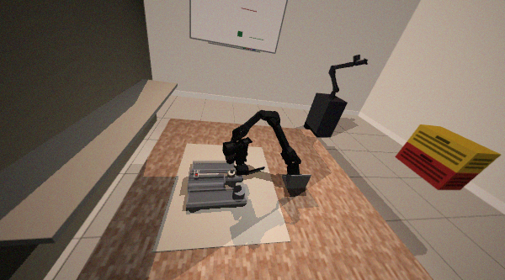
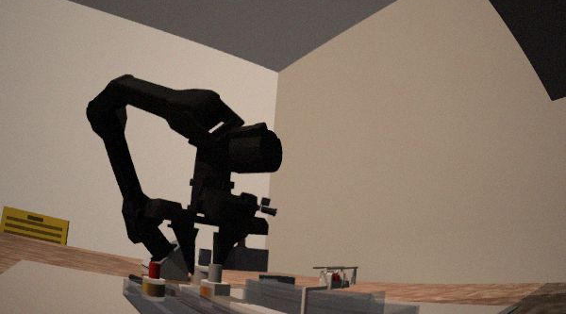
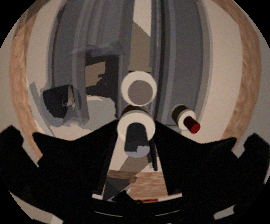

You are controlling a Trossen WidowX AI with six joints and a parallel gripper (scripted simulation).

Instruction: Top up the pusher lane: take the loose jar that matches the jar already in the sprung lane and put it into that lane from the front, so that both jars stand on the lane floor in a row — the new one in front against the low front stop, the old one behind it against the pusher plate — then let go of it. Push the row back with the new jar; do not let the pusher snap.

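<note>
Right now my gripper tip is 20 mm short of the grey cylinder, 130 mm to the right of it and 20 mm above it. From my gripper tip the other things lie so: red mark 220 mm ahead, 20 mm to the left, 20 mm above; grey lane rack 150 mm ahead, 20 mm to the left, 30 mm below.
</note>
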